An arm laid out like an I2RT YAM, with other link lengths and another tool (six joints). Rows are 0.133 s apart.
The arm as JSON. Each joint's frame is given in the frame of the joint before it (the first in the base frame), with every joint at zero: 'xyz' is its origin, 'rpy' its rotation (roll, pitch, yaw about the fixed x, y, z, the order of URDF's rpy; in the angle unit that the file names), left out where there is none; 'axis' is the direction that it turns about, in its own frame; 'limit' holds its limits. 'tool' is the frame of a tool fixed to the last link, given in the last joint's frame.
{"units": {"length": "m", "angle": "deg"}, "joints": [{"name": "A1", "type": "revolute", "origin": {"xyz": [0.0, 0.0, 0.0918]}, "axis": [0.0, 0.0, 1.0], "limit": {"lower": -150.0, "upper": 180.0}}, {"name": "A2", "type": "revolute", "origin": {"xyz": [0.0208, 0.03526, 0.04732]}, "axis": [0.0, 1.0, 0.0], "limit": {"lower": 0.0, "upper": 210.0}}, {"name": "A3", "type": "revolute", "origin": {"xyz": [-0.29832, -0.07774, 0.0]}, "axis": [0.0, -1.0, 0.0], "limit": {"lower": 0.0, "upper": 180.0}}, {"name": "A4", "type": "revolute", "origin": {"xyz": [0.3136, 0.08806, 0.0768]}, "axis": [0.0, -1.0, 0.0], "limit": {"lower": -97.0, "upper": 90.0}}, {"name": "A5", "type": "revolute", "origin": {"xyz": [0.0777, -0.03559, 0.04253]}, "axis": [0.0, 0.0, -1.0], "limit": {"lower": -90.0, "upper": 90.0}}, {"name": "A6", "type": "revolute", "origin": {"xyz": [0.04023, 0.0, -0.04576]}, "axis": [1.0, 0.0, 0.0], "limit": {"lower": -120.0, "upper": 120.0}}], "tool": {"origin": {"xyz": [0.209, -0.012, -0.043], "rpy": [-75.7, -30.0, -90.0]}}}
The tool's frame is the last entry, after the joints.
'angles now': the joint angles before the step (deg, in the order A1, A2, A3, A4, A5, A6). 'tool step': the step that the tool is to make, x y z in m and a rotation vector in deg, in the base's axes. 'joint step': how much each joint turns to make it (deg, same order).
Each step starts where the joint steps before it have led.
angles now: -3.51, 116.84, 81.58, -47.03, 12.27, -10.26
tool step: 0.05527, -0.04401, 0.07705, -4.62, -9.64, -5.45
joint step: -2.68, -1.38, 10.50, -2.36, 4.29, 1.95
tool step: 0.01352, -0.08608, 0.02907, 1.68, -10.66, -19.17
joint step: -9.53, 0.56, 5.04, 2.59, 0.00, 10.77
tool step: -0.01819, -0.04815, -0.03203, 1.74, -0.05, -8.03
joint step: -5.71, 3.13, -0.64, 2.45, -0.59, 2.91
